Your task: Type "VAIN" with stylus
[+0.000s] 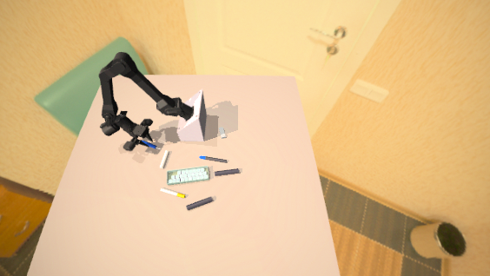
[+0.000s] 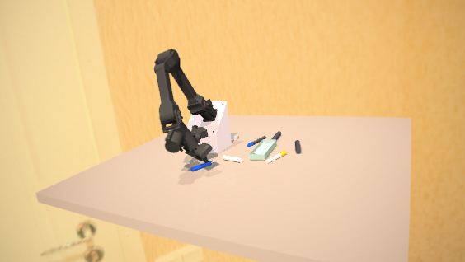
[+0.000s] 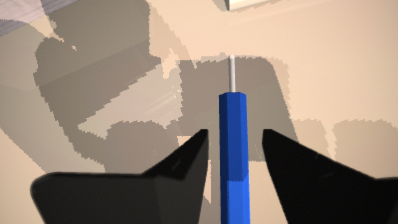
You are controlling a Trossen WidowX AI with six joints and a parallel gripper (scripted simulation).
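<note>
Right now my gripper tip is 20 mm above the blue stylus, 10 mm to the right of it and 10 mm short of it. Round my gripper tip: white stick 90 mm ahead, 80 mm to the left, 10 mm below; then blue-tipped grey pen 300 mm to the left, 90 mm ahead, 20 mm below; then yellow-tipped white pen 270 mm ahead, 140 mm to the left, 20 mm below.
</note>
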